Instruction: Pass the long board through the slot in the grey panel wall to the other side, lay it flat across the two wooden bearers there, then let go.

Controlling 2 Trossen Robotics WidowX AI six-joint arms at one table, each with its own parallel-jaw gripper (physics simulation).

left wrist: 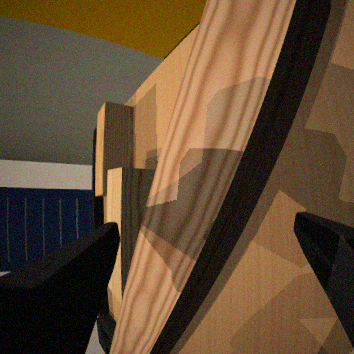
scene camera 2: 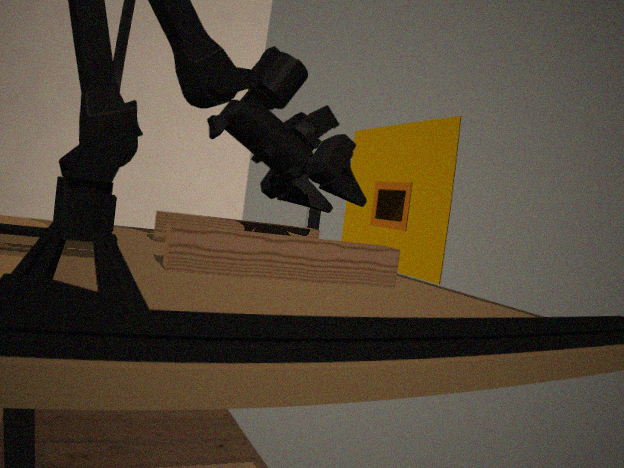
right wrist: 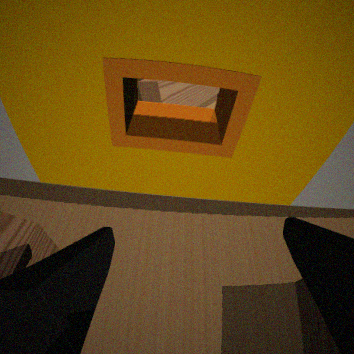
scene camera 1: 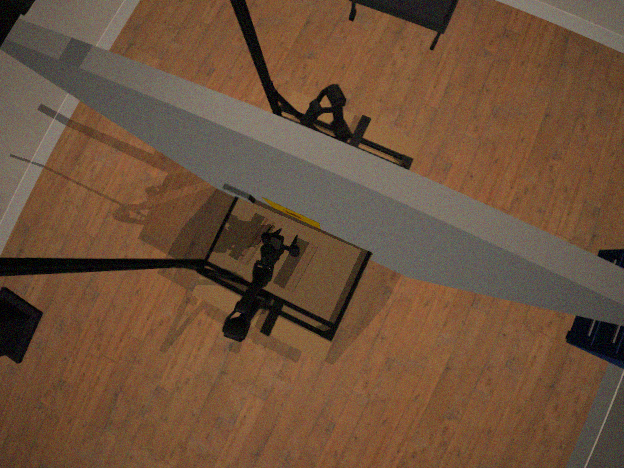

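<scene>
The long board [left wrist: 225, 90] runs diagonally across the left wrist view, one side dark. My left gripper [left wrist: 208, 227] is open, its fingers apart on either side of the board without gripping it. In the right wrist view, wood grain [right wrist: 192, 92] shows through the orange-framed slot [right wrist: 170, 149] [scene camera 2: 408, 209] in the yellow plate [right wrist: 60, 125] [scene camera 2: 428, 241] on the grey wall [scene camera 2: 529, 151] [scene camera 1: 312, 171]. No board shows across the two wooden bearers, the front one [scene camera 2: 282, 256] and the back one [scene camera 2: 196, 221]. My right gripper [right wrist: 199, 232] [scene camera 2: 346, 204] [scene camera 1: 287, 234] is open and empty, above the bearers, facing the plate.
Two upright wooden blocks [left wrist: 117, 145] [left wrist: 115, 200] stand left of the board in the left wrist view. Part of the left arm [scene camera 1: 332, 98] shows beyond the wall. A black frame bar [scene camera 2: 302, 335] edges the table. Blue objects [scene camera 1: 599, 337] [left wrist: 45, 220] show farther off.
</scene>
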